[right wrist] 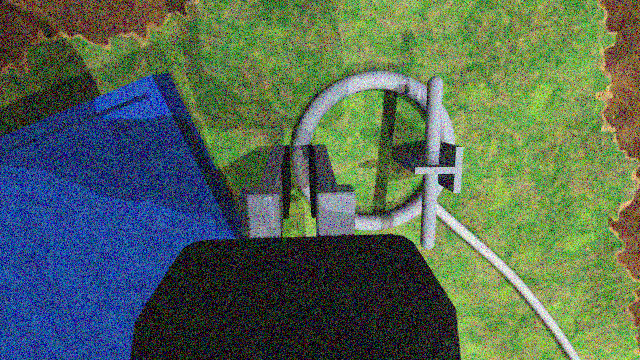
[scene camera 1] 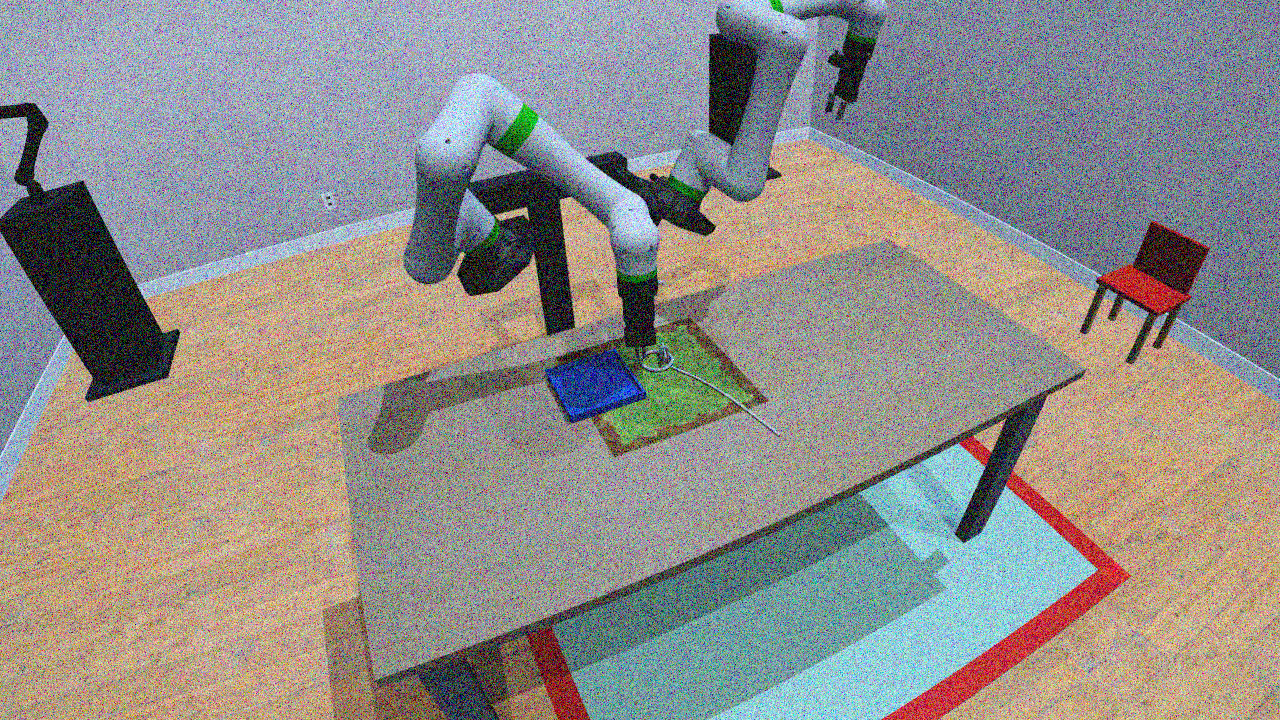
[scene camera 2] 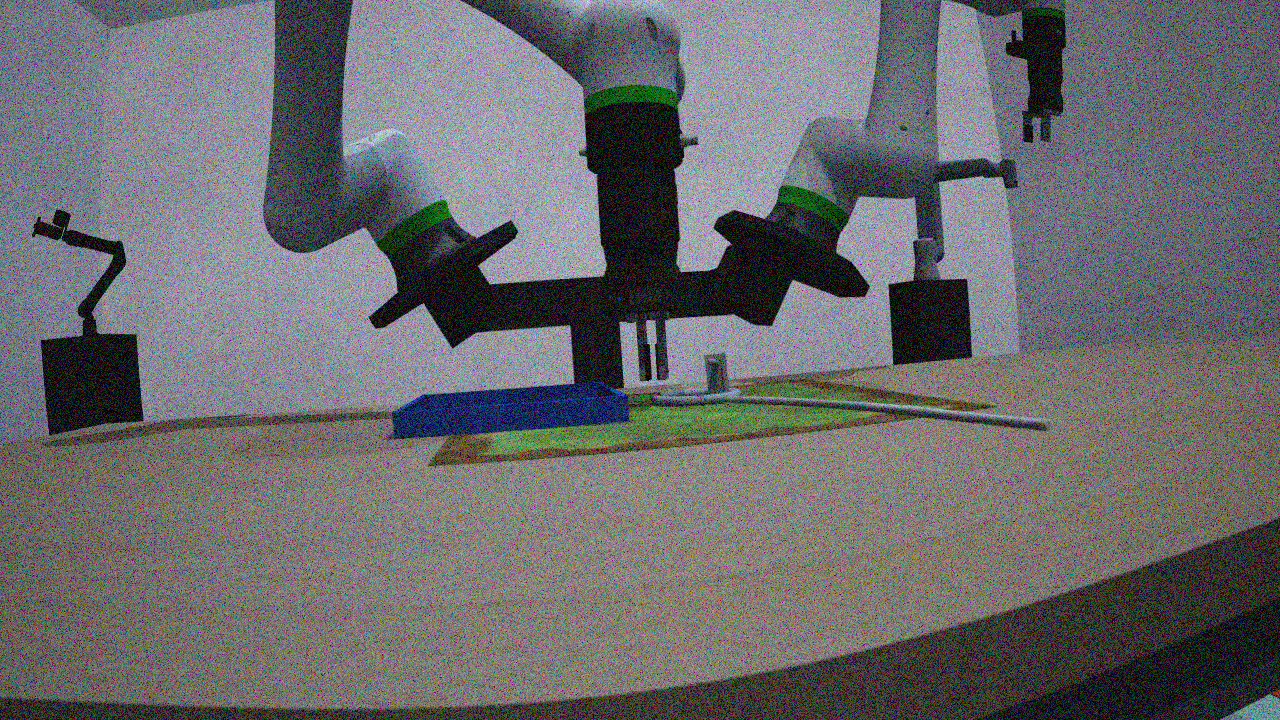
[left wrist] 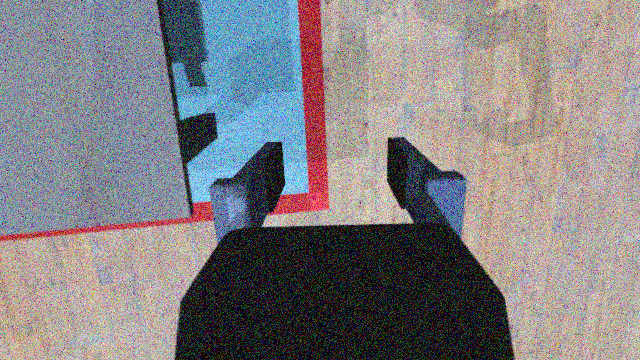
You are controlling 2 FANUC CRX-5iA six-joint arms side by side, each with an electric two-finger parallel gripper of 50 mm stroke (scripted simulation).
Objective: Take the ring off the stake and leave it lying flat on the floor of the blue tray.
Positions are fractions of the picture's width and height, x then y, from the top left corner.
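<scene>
Blue tray: visible in scene camera 1 (0.47, 0.53), scene camera 2 (0.44, 0.56), right wrist view (0.16, 0.57); out of frame in the left wrist view.
</scene>
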